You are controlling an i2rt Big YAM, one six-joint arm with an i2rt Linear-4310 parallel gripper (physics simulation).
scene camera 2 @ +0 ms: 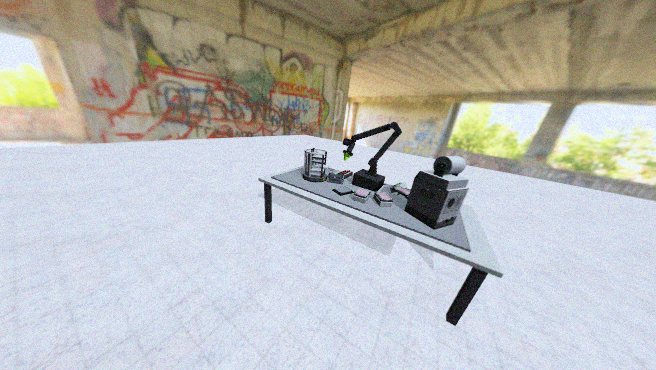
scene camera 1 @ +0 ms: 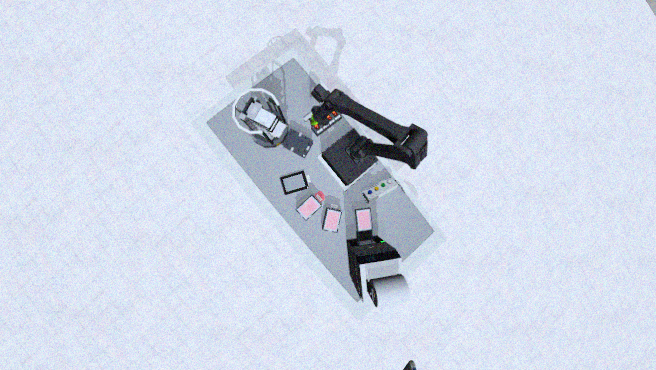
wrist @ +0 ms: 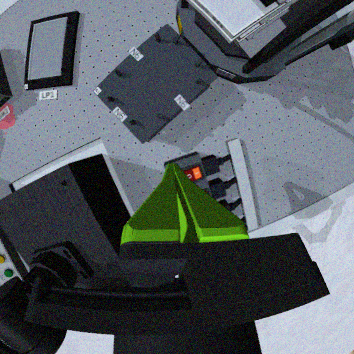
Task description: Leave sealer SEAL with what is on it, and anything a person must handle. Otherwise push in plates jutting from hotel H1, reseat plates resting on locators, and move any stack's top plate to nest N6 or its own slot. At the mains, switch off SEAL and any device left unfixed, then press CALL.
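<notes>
My gripper is shut and empty, its green fingertips over the end of the mains switch box in the wrist view. One rocker there glows orange; the fingers hide others. Whether they touch cannot be told. Hotel H1 stands at the table's far left, with light plates inside. Dark nest N6 holds no plate. Sealer SEAL has a green light and a pink-topped plate on its tray. Two more pink-topped plates stand nearby.
The black frame marked LP1 lies between N6 and the pink-topped plates. A red tag is beside one plate. The button panel has coloured buttons. A dark shape shows at the bottom edge.
</notes>
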